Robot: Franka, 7 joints.
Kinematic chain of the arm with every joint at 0, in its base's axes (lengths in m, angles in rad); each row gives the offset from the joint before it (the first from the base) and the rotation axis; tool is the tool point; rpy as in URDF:
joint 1: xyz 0 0 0.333 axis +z
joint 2: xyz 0 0 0 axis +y
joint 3: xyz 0 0 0.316 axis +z
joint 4: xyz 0.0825 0 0 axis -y
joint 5: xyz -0.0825 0 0.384 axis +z
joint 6: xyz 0 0 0 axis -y
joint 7: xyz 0.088 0 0 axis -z
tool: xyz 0 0 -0.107 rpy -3.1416 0 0
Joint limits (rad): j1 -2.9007..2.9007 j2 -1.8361..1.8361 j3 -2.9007..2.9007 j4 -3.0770..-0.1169 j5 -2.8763..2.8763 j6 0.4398..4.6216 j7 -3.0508..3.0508
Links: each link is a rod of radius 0.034 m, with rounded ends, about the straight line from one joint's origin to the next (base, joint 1, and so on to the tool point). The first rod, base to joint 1, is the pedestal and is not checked.
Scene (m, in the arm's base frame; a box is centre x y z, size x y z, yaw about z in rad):
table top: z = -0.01
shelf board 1: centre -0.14 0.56 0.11 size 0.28 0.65 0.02 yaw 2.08
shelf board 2: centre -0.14 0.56 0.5 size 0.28 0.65 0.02 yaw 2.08
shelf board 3: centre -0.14 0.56 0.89 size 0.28 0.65 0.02 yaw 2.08
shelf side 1: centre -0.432 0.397 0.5 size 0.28 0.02 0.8 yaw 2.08
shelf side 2: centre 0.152 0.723 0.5 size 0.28 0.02 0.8 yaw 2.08
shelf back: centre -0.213 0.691 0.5 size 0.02 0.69 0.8 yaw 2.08
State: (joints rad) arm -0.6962 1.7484 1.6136 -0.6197 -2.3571 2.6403 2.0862
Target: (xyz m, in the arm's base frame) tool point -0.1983 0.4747 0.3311
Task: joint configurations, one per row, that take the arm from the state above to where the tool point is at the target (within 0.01 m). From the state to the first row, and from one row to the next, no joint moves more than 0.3 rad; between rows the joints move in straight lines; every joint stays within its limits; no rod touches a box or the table.
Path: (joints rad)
1: -0.6089 1.7343 1.5737 -0.9170 -2.4004 2.7510 2.0862
2: -0.5216 1.7203 1.5338 -1.2143 -2.4438 2.8616 2.0862
3: -0.4344 1.7062 1.4938 -1.5116 -2.4871 2.9723 2.0862
4: -0.3471 1.6922 1.4539 -1.8089 -2.5304 3.0829 2.0862
5: -0.2598 1.6781 1.4140 -2.1062 -2.5738 3.1936 2.0862
6: -0.1725 1.6640 1.3741 -2.4035 -2.6171 3.3042 2.0862
7: -0.0852 1.6500 1.3342 -2.7009 -2.6604 3.4149 2.0862
8: 0.1975 1.6972 1.4207 -2.4507 -2.5774 3.1716 2.0862
9: 0.4802 1.7444 1.5072 -2.2006 -2.4943 2.9284 2.0862

